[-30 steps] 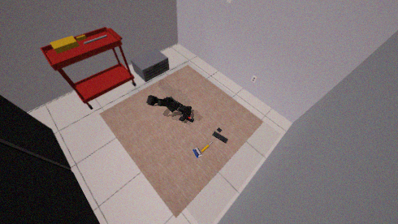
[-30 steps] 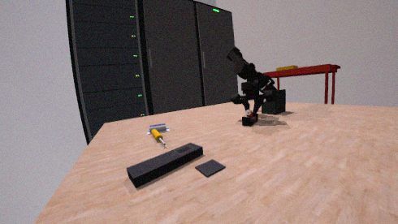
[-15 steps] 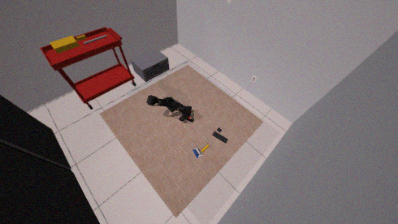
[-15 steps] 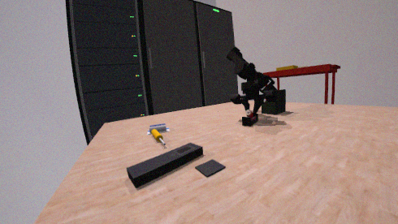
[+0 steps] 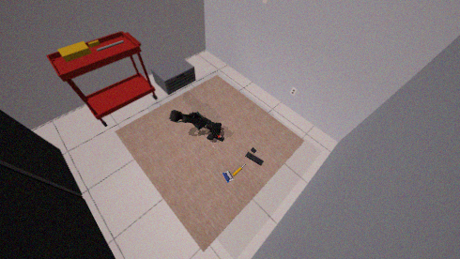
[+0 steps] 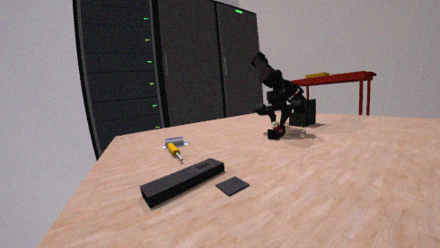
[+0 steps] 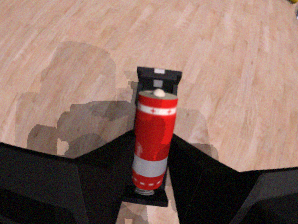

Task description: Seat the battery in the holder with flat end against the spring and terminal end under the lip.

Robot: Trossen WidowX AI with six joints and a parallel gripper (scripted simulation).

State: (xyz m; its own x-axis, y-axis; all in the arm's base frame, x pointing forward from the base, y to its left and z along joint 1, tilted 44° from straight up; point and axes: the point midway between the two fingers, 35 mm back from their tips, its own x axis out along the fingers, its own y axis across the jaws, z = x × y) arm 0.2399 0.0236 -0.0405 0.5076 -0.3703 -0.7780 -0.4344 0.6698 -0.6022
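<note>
My gripper tip is now 1 cm below the battery. Also, from my gripper tip: thin black plate: 30 cm ahead, 18 cm to the left, 2 cm below; then yellow screwdriver: 36 cm ahead, 4 cm to the right, 2 cm below; then long black bar: 37 cm ahead, 12 cm to the left, 1 cm below.
</note>
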